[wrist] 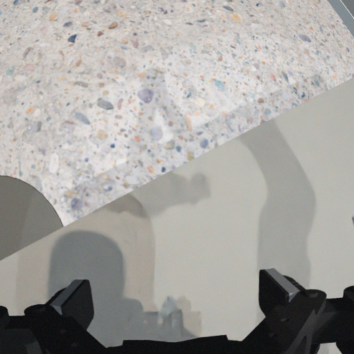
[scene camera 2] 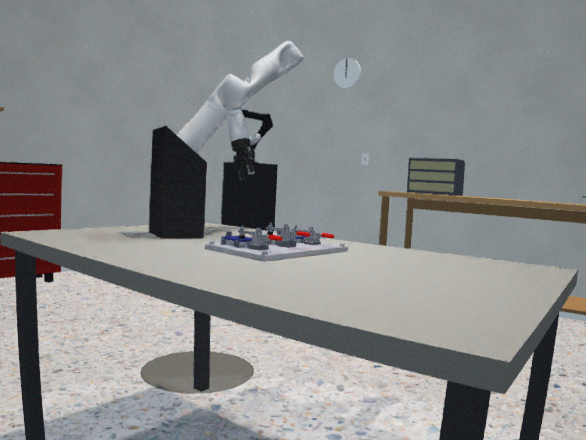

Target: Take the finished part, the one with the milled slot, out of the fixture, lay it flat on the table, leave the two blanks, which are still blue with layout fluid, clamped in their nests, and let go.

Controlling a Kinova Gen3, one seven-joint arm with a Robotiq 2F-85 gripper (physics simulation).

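Places are measured from the arm's base along level axes (x right, y back, z down), in metres.
Pixels of known places: gripper, fingertip midpoint: (scene camera 2: 246, 177); arm's base, link origin: (scene camera 2: 182, 150).
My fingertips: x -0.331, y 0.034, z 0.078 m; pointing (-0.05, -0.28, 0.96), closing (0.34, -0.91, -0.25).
For each thing: its top centre in the pictures, then the offset to it from my fingertips. "pt": a spot on its surface instead. Level surfaces: height alone.
- pale plate, surface spot: (scene camera 2: 265, 257) pt dx +0.457, dy -0.583, dz +0.197 m
- table, surface height: dz +0.206 m
- blue blank, top centre: (scene camera 2: 239, 237) dx +0.397, dy -0.418, dz +0.170 m
The fixture is a pale plate (scene camera 2: 265, 257) on the table (scene camera 2: 400, 295) (wrist: 215, 225), with several grey toggle clamps that have red handles (scene camera 2: 274, 237). A blue blank (scene camera 2: 237, 238) shows at its left side, and a bit of blue also shows farther right between the clamps. The finished part with the milled slot cannot be made out. My gripper (scene camera 2: 247, 175) (wrist: 174, 294) is open and empty. It hangs high above the table, up behind the fixture in the scene view. In the wrist view table top and floor lie beyond the fingers; the fixture's nests do not show there.
The black arm pedestal (scene camera 2: 177, 195) stands on the table left of the fixture. A black box shape (scene camera 2: 260, 200) stands behind the fixture. A red drawer cabinet (scene camera 2: 30, 210) is at the left, a wooden bench (scene camera 2: 480, 203) at the right. Arm shadows cross the table in the wrist view.
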